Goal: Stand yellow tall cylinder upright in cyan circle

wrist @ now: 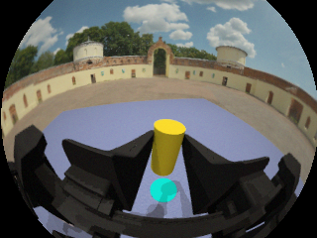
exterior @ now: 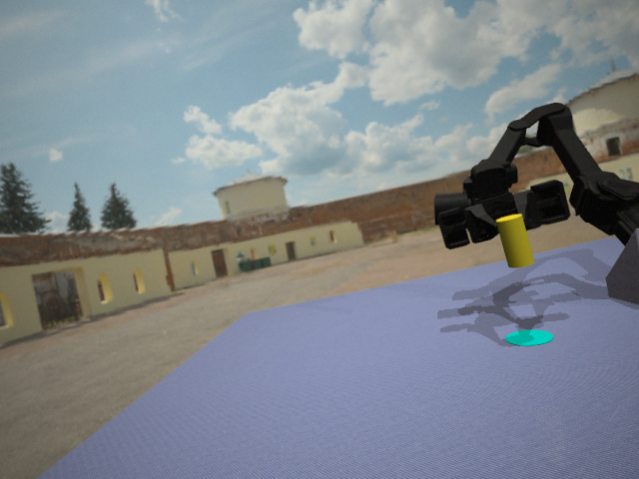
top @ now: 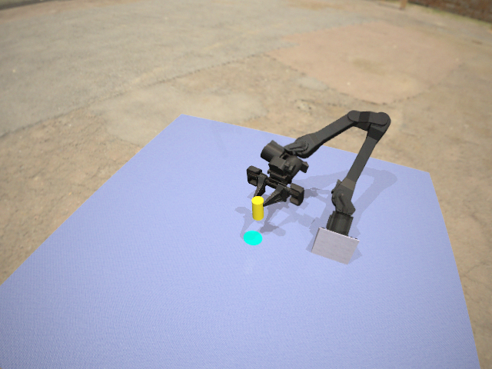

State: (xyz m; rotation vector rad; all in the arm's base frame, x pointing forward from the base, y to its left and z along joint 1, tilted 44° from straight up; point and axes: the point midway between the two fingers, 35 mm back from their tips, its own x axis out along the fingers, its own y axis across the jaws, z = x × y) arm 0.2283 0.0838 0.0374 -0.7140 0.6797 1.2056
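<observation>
My gripper tip is 16 cm above the cyan circle and 1 cm to the left of it. The rest, counted from my gripper tip: yellow cylinder 2 cm below.
</observation>
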